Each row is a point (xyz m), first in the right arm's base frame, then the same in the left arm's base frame.
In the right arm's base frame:
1: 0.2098 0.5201 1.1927
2: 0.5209 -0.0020 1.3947
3: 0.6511 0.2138 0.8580
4: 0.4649 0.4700 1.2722
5: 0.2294 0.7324 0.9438
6: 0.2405 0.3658 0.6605
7: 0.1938 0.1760 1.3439
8: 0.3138 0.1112 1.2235
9: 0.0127 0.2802 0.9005
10: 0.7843 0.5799 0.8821
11: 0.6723 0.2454 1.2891
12: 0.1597 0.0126 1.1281
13: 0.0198 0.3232 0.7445
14: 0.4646 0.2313 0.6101
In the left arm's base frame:
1: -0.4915 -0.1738 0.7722
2: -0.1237 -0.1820 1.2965
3: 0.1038 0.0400 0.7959
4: -0.3967 0.0174 0.9406
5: -0.4799 -0.0467 0.4703
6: -0.0561 -0.2306 0.4327
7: -0.3534 -0.3674 1.0637
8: -0.1867 -0.2996 1.0372
9: -0.2370 -0.4686 0.5985
10: -0.1042 0.3455 0.6703
11: -0.1656 0.0762 1.1327
12: -0.1277 -0.4829 0.9630
13: -0.1705 -0.4406 0.4535
14: 0.1606 -0.1105 0.5301

